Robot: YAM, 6 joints.
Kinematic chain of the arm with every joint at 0, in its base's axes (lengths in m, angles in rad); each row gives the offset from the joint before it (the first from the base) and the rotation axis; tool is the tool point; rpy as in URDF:
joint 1: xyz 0 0 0.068 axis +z
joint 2: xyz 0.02 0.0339 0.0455 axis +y
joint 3: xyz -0.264 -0.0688 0 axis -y
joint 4: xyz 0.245 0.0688 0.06 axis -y
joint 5: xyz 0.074 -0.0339 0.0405 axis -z
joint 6: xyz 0.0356 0 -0.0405 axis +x
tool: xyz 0 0 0 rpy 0 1.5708 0
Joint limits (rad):
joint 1: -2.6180..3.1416
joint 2: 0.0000..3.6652
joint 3: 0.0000..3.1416
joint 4: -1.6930..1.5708
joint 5: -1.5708..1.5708
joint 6: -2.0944..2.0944
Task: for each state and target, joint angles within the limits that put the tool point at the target. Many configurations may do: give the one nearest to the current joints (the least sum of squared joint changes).
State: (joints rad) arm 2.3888 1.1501 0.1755 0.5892 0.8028 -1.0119
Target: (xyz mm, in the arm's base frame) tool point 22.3 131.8 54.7
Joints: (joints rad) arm 1.6051 1.4949 0.0036 0.4799 0.8524 -1.0119
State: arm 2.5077 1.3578 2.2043 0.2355 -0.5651 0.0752
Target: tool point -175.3 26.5 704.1
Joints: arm 2.8950 1.6164 2.5151 0.2941 -0.5007 0.0752
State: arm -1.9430 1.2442 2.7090 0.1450 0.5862 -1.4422
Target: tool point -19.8 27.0 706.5
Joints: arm -1.8173 1.2159 2.4624 0.0231 0.8102 -1.4422
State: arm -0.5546 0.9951 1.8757 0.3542 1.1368 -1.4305
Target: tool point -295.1 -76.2 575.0
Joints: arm 0.1446 0.5454 2.1207 0.4212 1.1776 -1.4305
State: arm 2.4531 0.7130 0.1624 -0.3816 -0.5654 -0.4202
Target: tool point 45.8 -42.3 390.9
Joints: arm 2.7381 0.0000 0.9590 -0.5340 -0.6281 -0.4202
